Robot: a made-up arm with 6 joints.
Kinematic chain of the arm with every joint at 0, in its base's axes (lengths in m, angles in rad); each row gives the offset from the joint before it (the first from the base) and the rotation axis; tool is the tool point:
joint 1: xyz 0 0 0.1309 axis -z
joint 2: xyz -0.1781 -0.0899 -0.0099 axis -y
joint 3: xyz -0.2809 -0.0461 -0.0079 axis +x
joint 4: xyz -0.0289 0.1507 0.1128 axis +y
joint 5: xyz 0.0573 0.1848 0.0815 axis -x
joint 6: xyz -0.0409 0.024 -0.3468 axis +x
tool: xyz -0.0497 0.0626 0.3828
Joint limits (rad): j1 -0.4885..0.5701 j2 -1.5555..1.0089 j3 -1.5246..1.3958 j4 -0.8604..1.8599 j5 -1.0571..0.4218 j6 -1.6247..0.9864
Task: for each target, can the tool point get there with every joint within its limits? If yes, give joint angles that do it. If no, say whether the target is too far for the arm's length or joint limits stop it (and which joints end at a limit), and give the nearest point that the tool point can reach.
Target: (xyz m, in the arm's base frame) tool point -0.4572 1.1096 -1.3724
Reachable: no: too far | nearest point -0.3569 0.6191 -0.7251 | short by 0.818 m
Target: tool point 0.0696 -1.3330 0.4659
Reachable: no: joint limits stop it (at a limit: joint 1, joint 2, joint 3, joint 5) | nearest point 0.2464 -0.6788 0.4489 | short by 0.678 m
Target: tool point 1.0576 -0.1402 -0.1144
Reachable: no: joint limits stop it (at a limit: joint 2, joint 3, joint 5) | nearest point 0.7390 -0.0980 0.2226 | short by 0.466 m
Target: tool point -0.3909 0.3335 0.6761
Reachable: yes | joints 0.3879 0.1382 0.8270 1.1213 -0.3146 -0.6270
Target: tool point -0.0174 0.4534 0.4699
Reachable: yes | joints 0.2911 -0.7472 0.0442 0.7677 -0.4980 -0.4786
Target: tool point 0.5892 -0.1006 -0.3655
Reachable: no: joint limits stop it (at a limit: joint 1, joint 2, joint 5) | nearest point 0.5314 -0.0824 -0.3883 | short by 0.065 m
